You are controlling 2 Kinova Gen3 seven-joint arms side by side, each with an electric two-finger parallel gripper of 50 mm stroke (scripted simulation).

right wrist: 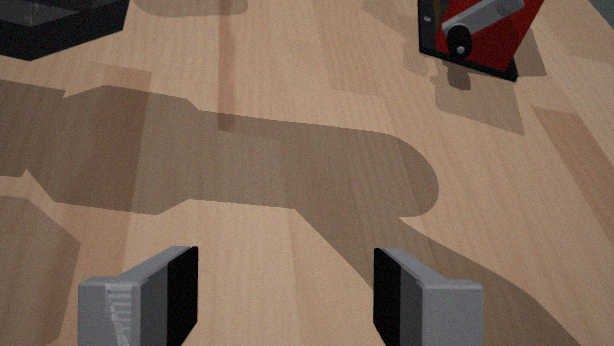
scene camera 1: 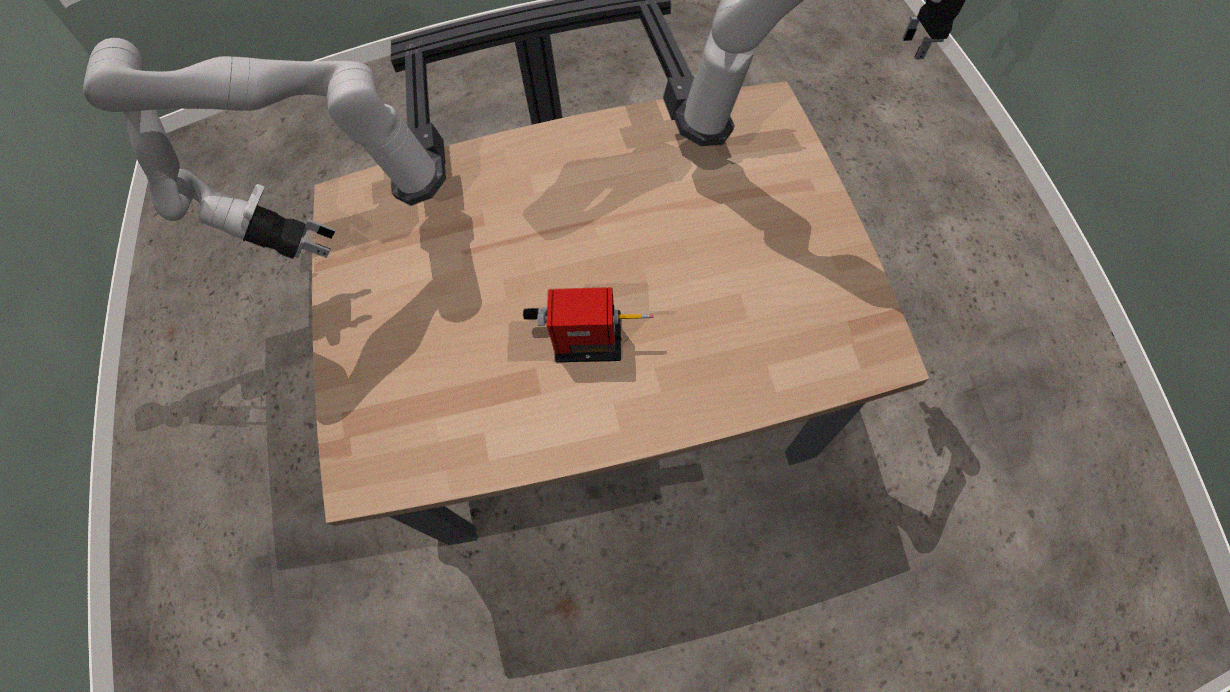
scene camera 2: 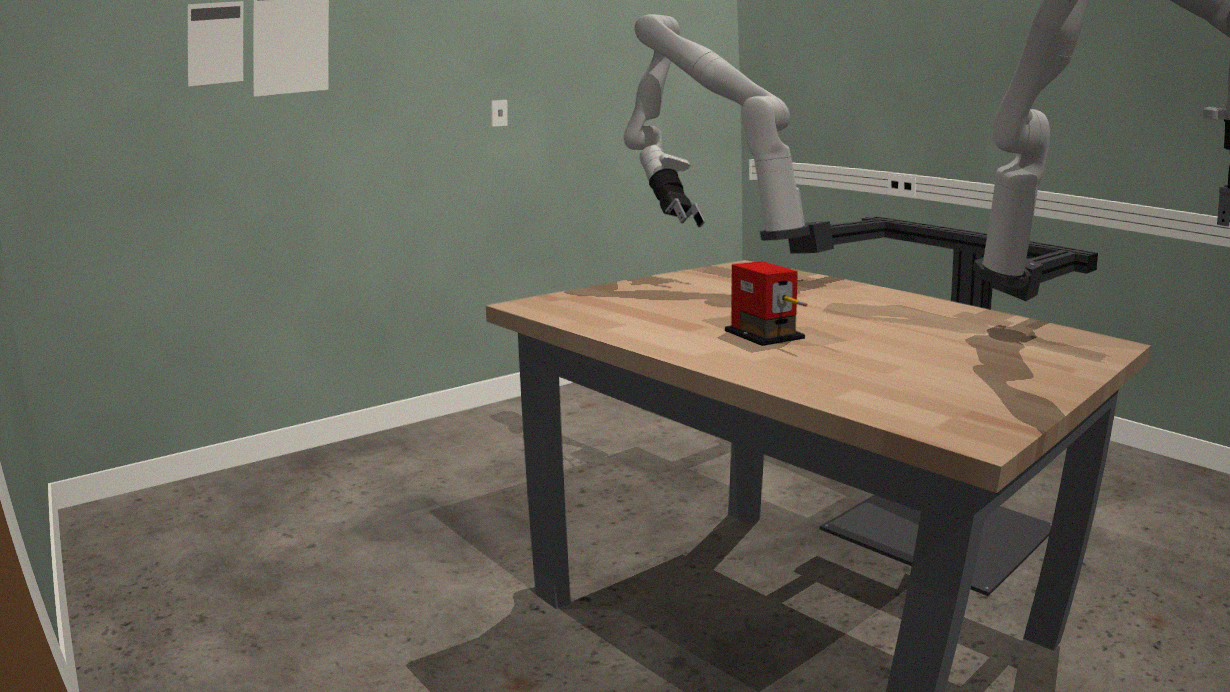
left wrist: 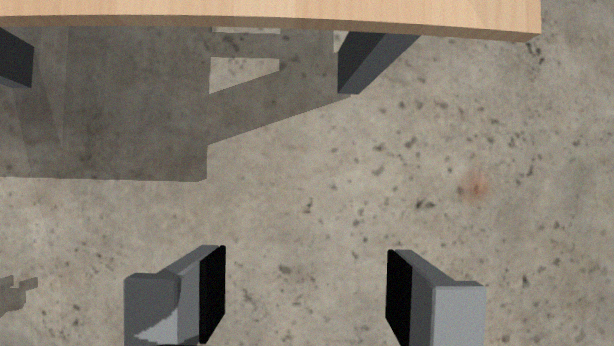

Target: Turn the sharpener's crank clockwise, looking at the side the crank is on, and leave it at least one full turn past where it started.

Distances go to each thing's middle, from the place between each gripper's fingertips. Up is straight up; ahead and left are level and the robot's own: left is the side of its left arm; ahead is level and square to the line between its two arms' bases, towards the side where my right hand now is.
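My left hand is 89 cm to the left of the black knob (right wrist: pixel 458 35), and it is also 34 cm short of the knob and 27 cm above it.
As for my right hand (scene camera 1: pixel 331 243), the knob is 210 mm ahead of it. The knob is also 400 mm to the left of that right hand, and 110 mm below it.
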